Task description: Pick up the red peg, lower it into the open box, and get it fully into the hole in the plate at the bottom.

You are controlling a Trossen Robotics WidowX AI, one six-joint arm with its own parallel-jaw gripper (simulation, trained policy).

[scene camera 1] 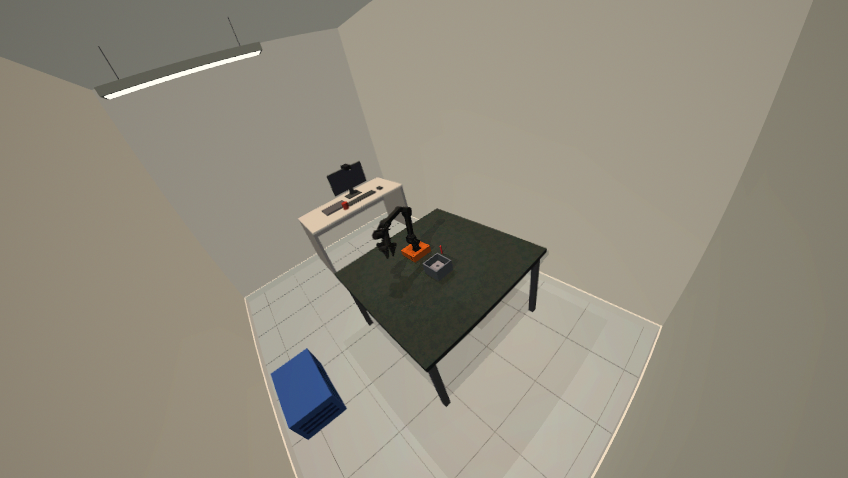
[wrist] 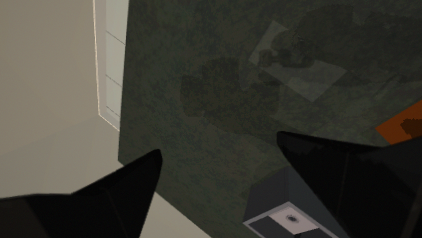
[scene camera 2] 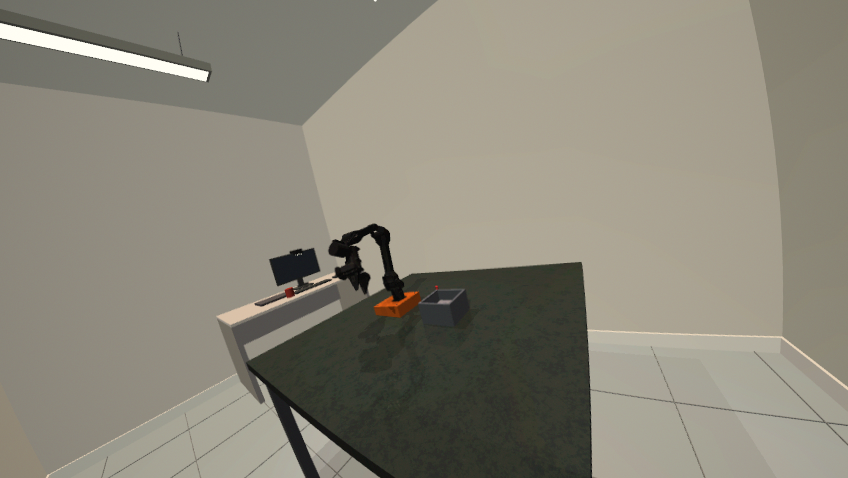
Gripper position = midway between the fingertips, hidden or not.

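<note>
There is my gripper (scene camera 2: 361, 292), and I find the same gripper again here (wrist: 219, 145).
</note>
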